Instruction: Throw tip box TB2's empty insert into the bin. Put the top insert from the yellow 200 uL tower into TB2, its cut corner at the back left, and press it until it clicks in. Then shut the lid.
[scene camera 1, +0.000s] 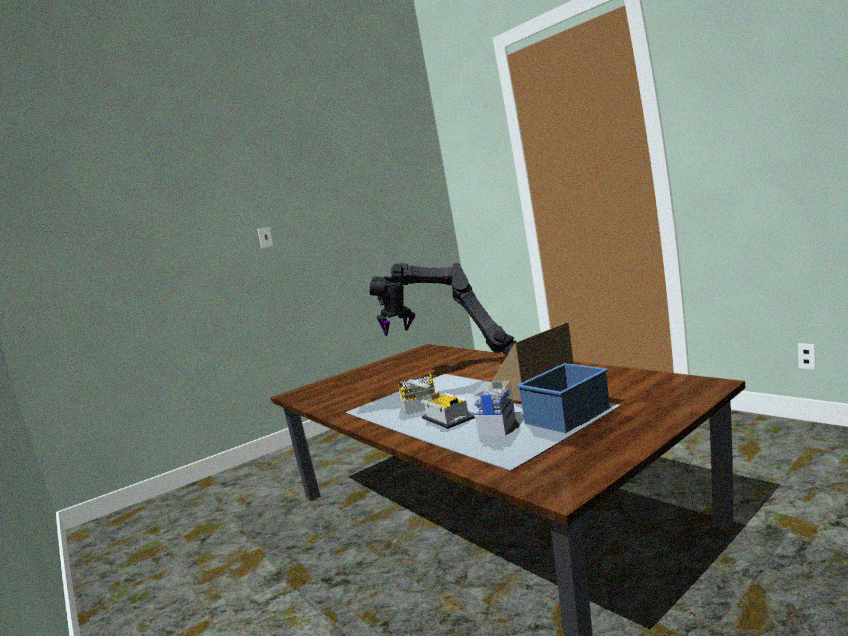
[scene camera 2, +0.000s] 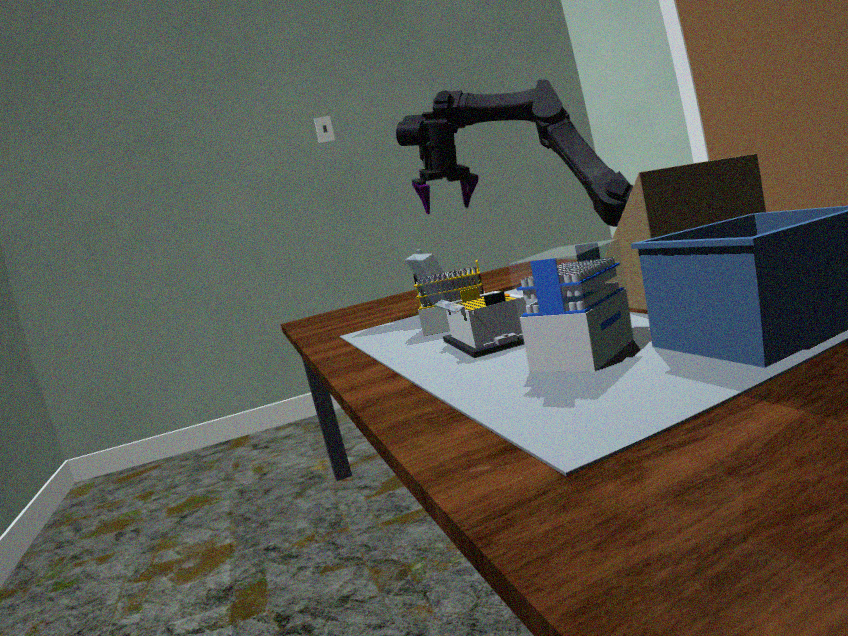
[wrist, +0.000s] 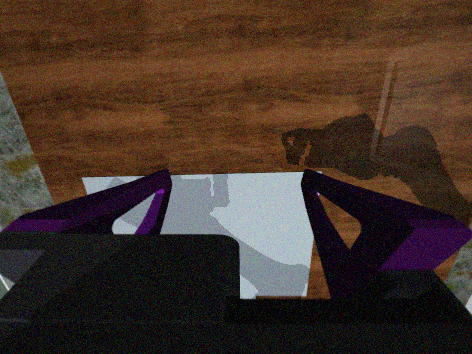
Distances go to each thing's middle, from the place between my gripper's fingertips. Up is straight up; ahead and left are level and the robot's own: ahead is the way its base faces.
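Scene:
I find the blue bin (scene camera 2: 755, 289) 50 mm ahead of my hand and 150 mm below it, and the bin is also 820 mm to the left of that hand.

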